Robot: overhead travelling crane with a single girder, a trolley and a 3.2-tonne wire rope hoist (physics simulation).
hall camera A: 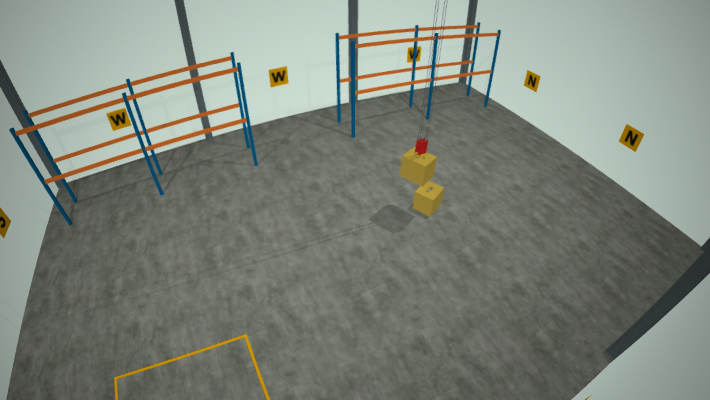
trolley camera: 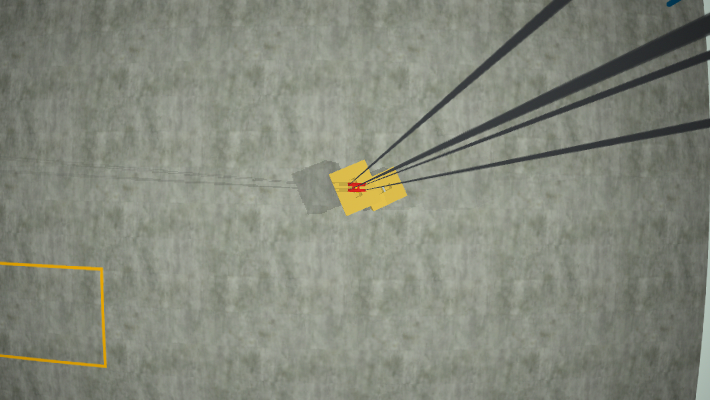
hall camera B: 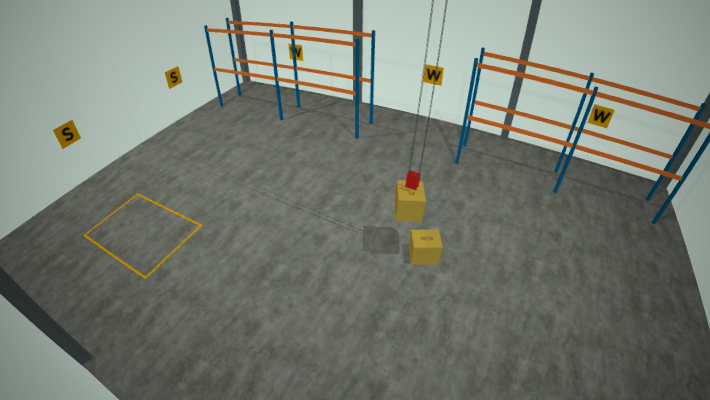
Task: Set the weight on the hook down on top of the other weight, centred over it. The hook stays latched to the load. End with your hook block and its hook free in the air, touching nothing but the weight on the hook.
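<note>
My red hook block with its hook [hall camera A: 421, 146] [hall camera B: 413, 180] [trolley camera: 356, 187] is latched to the larger yellow weight [hall camera A: 417, 172] [hall camera B: 410, 209] [trolley camera: 345, 200], which hangs level in the air on the ropes. The other weight [hall camera A: 428, 201] [hall camera B: 425, 251] [trolley camera: 392, 198], smaller and yellow with a lug on top, stands on the floor. In the trolley view the hanging weight is offset to the left of the other weight and hides its left part. In hall camera B a gap shows between them. The hook's latch is too small to make out.
The hanging weight's shadow [hall camera A: 392, 219] [hall camera B: 381, 240] [trolley camera: 315, 190] lies on the floor left of the standing weight. A yellow marked rectangle [hall camera A: 180, 357] [hall camera B: 170, 210] [trolley camera: 104, 317] is farther off. Two blue and orange racks [hall camera A: 142, 143] [hall camera A: 353, 115] [hall camera B: 357, 115] [hall camera B: 466, 111] stand along the W wall.
</note>
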